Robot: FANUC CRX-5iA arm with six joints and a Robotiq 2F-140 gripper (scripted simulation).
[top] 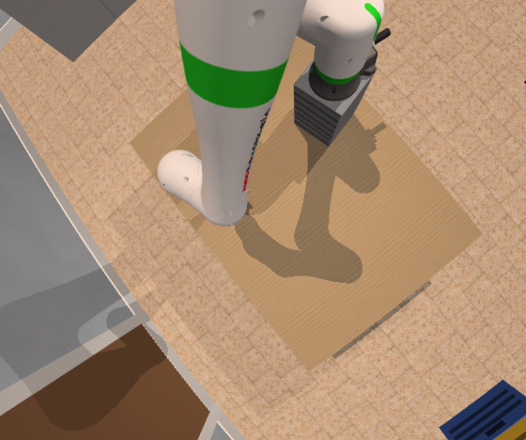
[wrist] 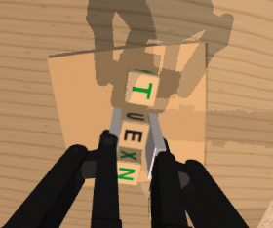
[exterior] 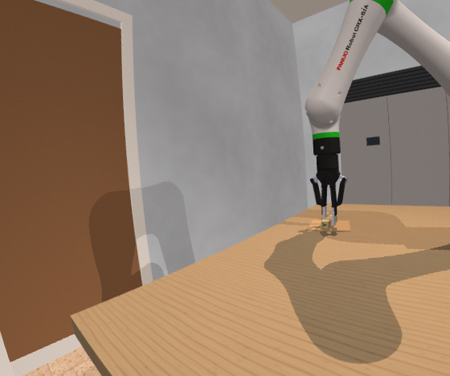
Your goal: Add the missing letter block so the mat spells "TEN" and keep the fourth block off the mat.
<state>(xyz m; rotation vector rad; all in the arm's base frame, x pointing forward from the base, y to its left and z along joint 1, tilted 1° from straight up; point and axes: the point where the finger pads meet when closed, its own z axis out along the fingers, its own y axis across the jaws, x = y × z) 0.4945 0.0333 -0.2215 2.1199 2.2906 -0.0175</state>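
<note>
Now: hand 4 cm above the mat.
</note>
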